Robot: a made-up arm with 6 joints.
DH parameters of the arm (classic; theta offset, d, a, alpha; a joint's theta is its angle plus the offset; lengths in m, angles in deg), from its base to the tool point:
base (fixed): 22.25 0 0.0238 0
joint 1: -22.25 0.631 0.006 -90
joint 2: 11.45 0 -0.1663 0
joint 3: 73.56 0.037 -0.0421 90
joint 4: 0 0.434 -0.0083 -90
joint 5: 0 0.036 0.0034 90
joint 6: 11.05 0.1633 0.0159 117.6
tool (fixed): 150.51 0.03 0 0
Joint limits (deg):
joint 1: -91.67..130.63
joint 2: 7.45..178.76
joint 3: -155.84..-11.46
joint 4: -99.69..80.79
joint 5: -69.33..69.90
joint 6: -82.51..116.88
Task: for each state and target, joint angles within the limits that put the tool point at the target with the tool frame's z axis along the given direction. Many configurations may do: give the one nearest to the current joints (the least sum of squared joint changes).
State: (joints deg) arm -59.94 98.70 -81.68 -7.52 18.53 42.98
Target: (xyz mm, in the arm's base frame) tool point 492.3 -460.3 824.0 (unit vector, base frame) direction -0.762 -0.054 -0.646
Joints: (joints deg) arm -50.59 105.07 -103.58 -7.41 1.41 41.57
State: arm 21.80 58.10 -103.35 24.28 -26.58 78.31
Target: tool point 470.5 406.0 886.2 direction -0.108 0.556 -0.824
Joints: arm 37.91 86.36 -74.62 27.90 -48.33 83.97
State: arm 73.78 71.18 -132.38 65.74 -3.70 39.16
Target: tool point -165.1 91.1 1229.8 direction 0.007 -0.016 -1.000
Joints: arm 101.16 42.91 -101.05 65.39 48.44 52.22
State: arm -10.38 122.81 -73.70 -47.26 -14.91 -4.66
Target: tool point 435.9 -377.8 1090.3 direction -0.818 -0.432 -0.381
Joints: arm -49.10 96.73 -116.92 -14.16 -15.46 12.75
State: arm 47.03 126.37 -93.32 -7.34 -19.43 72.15
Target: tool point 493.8 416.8 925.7 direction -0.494 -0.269 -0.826
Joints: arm 32.14 104.37 -118.31 3.93 25.48 78.55
